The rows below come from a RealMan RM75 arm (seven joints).
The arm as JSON. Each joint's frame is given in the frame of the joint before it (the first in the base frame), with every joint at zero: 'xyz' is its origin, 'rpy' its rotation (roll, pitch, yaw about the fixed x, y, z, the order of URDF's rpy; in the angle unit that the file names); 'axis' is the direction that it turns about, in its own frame. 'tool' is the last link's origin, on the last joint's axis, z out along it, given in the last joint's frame.
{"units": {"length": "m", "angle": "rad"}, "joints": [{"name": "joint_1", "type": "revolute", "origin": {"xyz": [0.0, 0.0, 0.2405], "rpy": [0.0, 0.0, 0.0]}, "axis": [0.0, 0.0, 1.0]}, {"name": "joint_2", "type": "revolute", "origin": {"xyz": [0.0, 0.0, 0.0], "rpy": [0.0, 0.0, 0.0]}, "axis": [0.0, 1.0, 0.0]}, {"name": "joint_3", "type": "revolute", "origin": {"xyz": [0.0, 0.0, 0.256], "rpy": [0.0, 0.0, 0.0]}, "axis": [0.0, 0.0, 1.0]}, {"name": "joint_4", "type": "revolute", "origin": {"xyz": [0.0, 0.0, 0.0], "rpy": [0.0, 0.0, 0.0]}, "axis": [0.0, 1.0, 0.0]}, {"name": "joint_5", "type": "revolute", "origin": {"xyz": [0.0, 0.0, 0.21], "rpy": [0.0, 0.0, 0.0]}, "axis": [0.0, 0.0, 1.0]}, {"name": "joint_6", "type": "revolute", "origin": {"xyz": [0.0, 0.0, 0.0], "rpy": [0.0, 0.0, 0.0]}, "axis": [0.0, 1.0, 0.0]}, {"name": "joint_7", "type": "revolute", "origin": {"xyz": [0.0, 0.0, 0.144], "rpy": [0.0, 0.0, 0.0]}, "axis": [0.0, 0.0, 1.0]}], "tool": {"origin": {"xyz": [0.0, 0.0, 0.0], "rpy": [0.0, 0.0, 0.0]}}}
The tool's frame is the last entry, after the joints.
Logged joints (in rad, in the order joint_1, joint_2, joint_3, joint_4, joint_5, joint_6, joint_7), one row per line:
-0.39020, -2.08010, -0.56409, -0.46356, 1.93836, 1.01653, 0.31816
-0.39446, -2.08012, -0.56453, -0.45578, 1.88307, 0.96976, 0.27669
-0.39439, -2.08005, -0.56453, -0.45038, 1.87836, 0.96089, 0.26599
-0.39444, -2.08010, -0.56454, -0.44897, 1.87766, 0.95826, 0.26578
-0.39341, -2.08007, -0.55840, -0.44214, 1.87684, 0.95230, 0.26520
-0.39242, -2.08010, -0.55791, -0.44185, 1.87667, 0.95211, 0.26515
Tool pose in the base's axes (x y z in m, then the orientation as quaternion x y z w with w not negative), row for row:
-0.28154, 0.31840, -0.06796, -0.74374, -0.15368, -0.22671, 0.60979
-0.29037, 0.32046, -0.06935, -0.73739, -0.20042, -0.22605, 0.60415
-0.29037, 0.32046, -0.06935, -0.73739, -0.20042, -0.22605, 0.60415
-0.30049, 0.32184, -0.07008, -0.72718, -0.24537, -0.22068, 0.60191
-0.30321, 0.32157, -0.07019, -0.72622, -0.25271, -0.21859, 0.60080
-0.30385, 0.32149, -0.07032, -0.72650, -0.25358, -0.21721, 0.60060
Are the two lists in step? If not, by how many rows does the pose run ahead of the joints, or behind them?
The pose runs 2 rows behind the joints: the pose in row i belongs to the joints in row i - 2.
